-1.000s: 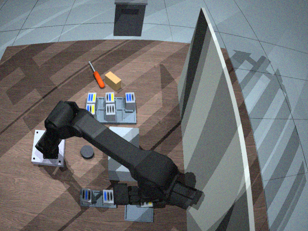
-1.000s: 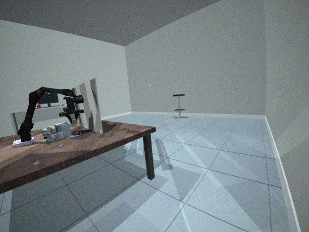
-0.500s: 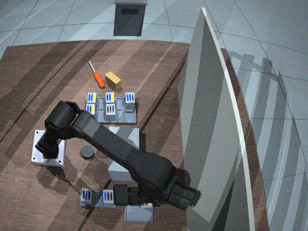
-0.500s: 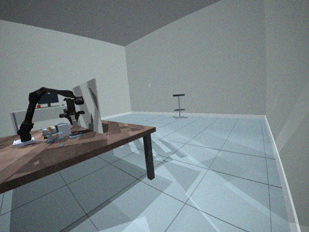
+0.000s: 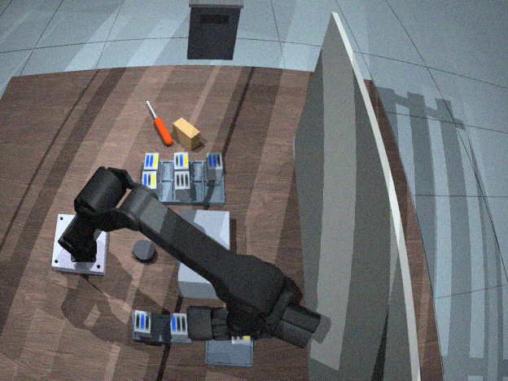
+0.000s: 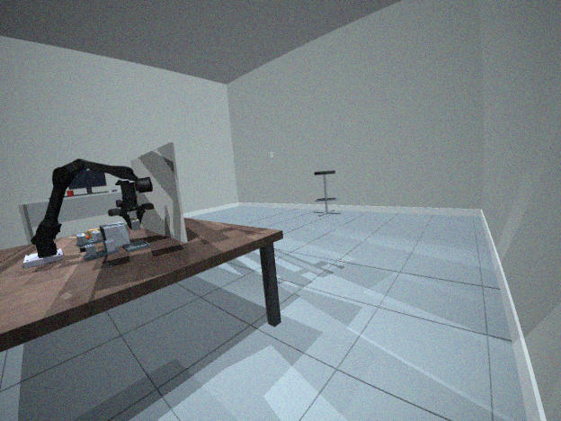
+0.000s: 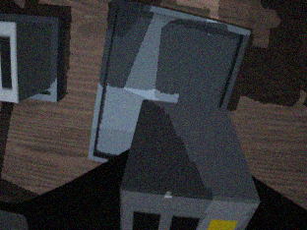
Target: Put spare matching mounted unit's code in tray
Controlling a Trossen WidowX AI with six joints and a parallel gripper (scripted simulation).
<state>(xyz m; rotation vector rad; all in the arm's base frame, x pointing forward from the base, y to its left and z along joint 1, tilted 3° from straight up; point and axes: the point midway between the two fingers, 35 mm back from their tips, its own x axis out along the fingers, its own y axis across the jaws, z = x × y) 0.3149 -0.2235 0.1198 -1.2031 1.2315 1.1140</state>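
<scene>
My gripper tip is now 1 cm past the grey tray, 1 cm to the right of it and 9 cm above it. The rest, counted from my gripper tip: black puck 17 cm behind, 22 cm to the left, 8 cm below; then reflective panel 19 cm ahead, 16 cm to the left, 13 cm above; then tall grey block 4 cm behind, 20 cm to the left, 4 cm below.
</scene>
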